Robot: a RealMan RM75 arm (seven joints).
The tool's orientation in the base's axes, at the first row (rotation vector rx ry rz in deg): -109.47, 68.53, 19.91
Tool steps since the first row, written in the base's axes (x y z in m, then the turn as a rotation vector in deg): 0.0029, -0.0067, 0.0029, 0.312, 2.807, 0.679; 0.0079, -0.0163, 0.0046, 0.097, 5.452, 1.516; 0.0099, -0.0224, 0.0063, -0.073, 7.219, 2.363; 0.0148, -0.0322, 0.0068, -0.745, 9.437, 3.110; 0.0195, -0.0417, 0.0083, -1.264, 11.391, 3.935; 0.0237, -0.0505, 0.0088, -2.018, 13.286, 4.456; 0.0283, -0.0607, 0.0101, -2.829, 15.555, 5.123; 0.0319, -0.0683, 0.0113, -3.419, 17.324, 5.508; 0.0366, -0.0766, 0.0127, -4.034, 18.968, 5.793; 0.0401, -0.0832, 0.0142, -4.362, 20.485, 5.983
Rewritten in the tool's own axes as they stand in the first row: 0.0038, -0.0026, -0.0064, -1.967, -1.159, 1.796; 0.0112, -0.0057, -0.0139, -4.200, -1.922, 3.271; 0.0149, -0.0071, -0.0192, -5.879, -2.554, 4.076; 0.0230, -0.0095, -0.0261, -8.028, -2.803, 5.194; 0.0303, -0.0123, -0.0334, -9.986, -3.167, 6.090; 0.0375, -0.0144, -0.0397, -11.842, -3.170, 7.084; 0.0452, -0.0169, -0.0475, -14.043, -3.271, 8.264; 0.0510, -0.0190, -0.0534, -15.656, -3.318, 9.275; 0.0576, -0.0221, -0.0597, -17.145, -3.269, 10.247; 0.0625, -0.0244, -0.0651, -18.352, -3.388, 11.233
